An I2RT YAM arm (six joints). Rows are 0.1 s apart.
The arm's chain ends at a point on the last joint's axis. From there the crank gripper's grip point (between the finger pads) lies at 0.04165 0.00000 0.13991 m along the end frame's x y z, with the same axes.
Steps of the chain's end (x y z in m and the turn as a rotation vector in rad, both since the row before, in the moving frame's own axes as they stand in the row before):
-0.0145 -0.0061 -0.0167 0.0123 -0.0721 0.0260
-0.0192 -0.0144 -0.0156 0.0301 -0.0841 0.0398
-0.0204 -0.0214 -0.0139 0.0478 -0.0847 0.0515
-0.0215 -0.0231 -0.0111 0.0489 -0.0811 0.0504
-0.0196 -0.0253 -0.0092 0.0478 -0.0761 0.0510
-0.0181 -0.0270 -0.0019 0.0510 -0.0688 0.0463
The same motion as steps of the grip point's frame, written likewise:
-0.0247 -0.0069 -0.0141 0.0123 -0.0721 0.0260
-0.0310 -0.0172 -0.0126 0.0301 -0.0841 0.0398
-0.0323 -0.0263 -0.0110 0.0478 -0.0847 0.0515
-0.0328 -0.0282 -0.0083 0.0489 -0.0811 0.0504
-0.0302 -0.0302 -0.0065 0.0478 -0.0761 0.0510
-0.0277 -0.0325 0.0005 0.0510 -0.0688 0.0463

